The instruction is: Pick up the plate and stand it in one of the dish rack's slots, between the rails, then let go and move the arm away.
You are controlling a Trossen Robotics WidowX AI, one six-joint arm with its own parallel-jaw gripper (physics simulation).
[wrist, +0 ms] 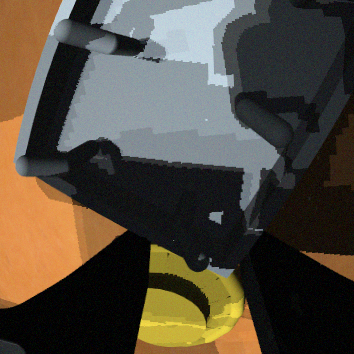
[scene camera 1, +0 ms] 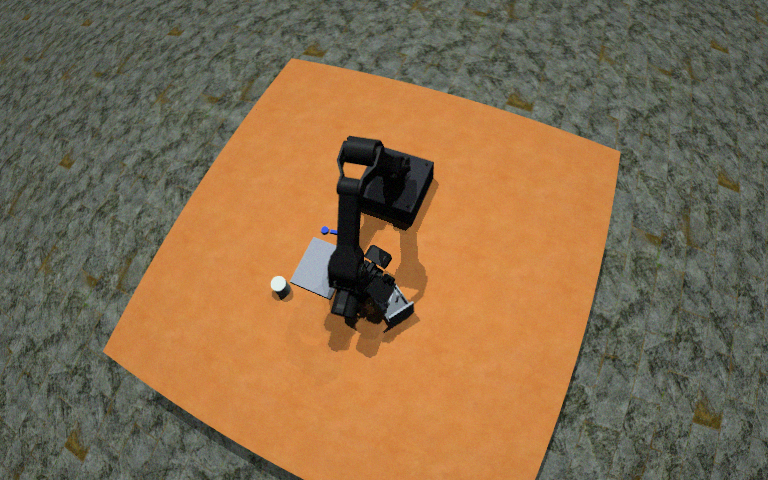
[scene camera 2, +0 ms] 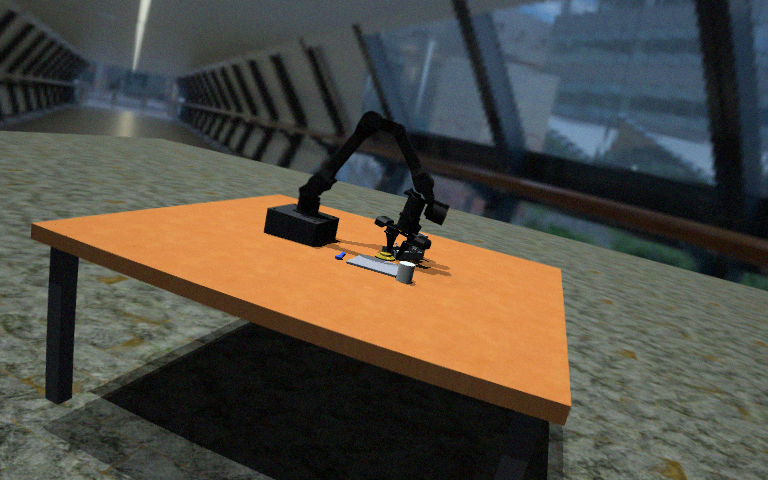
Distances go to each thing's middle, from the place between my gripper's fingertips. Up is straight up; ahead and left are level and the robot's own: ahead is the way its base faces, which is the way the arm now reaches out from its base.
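With the yellow plate (wrist: 180, 303) as my reference, my hand is 30 mm to the left of it and 10 mm past it. The grey mat (scene camera 1: 312, 272) is 150 mm to the right of my hand and 30 mm ahead of it. As for the grey dish rack (scene camera 1: 397, 308), I find it 70 mm to the left of my hand and 40 mm above it.
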